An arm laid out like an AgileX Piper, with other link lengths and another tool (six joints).
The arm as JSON. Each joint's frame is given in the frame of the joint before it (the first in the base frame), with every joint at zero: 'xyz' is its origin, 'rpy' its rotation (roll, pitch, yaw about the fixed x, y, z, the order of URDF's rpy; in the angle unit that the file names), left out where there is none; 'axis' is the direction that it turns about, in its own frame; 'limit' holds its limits. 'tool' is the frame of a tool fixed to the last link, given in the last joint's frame.
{
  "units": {
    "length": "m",
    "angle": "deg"
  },
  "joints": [
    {
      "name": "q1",
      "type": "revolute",
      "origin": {
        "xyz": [
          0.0,
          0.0,
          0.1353
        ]
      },
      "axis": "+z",
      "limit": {
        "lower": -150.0,
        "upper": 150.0
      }
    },
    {
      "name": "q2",
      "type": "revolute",
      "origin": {
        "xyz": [
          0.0,
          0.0,
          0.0
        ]
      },
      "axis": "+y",
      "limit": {
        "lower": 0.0,
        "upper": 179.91
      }
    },
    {
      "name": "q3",
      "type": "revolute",
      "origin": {
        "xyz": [
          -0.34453,
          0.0,
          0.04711
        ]
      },
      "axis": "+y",
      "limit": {
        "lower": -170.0,
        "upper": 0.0
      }
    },
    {
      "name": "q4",
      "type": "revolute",
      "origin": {
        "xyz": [
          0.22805,
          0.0,
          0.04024
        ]
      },
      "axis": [
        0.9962,
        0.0,
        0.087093
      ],
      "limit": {
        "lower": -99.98,
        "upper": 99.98
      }
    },
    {
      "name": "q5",
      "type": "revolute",
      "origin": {
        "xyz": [
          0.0,
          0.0,
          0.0
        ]
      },
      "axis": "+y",
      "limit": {
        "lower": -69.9,
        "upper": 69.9
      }
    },
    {
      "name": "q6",
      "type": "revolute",
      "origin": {
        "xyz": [
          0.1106,
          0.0,
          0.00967
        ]
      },
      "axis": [
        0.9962,
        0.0,
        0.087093
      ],
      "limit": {
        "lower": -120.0,
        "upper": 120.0
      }
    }
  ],
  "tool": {
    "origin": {
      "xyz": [
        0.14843,
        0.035,
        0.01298
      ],
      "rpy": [
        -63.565,
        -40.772,
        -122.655
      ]
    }
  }
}
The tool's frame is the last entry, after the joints.
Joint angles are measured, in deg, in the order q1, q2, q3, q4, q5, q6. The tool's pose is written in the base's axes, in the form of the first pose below.
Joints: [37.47, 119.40, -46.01, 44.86, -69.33, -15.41]
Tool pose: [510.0 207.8 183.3 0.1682 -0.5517 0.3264 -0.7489]
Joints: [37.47, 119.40, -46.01, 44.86, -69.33, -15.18]
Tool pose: [510.1 207.8 183.4 0.1693 -0.5512 0.3279 -0.7483]
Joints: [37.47, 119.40, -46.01, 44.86, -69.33, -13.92]
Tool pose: [510.1 207.8 184.2 0.1748 -0.5484 0.3365 -0.7453]
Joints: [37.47, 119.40, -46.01, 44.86, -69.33, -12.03]
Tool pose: [510.2 207.7 185.3 0.1832 -0.5442 0.3492 -0.7405]
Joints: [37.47, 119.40, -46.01, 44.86, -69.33, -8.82]
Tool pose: [510.4 207.6 187.3 0.1972 -0.5366 0.3706 -0.7320]
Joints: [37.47, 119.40, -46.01, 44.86, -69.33, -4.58]
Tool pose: [510.6 207.2 189.8 0.2155 -0.5259 0.3984 -0.7199]
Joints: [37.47, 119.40, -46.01, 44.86, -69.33, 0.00]
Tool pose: [510.7 206.5 192.6 0.2349 -0.5136 0.4279 -0.7057]
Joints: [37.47, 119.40, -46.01, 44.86, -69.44, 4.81]
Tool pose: [510.9 205.5 195.8 0.2551 -0.4991 0.4579 -0.6901]
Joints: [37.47, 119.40, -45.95, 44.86, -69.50, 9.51]
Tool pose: [510.9 204.2 198.4 0.2740 -0.4847 0.4864 -0.6734]
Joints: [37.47, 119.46, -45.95, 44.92, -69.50, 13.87]
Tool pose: [511.1 202.8 200.2 0.2906 -0.4708 0.5125 -0.6566]
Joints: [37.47, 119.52, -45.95, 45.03, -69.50, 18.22]
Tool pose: [511.3 201.0 201.8 0.3066 -0.4561 0.5382 -0.6390]
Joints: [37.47, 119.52, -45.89, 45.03, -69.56, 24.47]
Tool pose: [511.2 198.5 204.8 0.3298 -0.4337 0.5727 -0.6124]
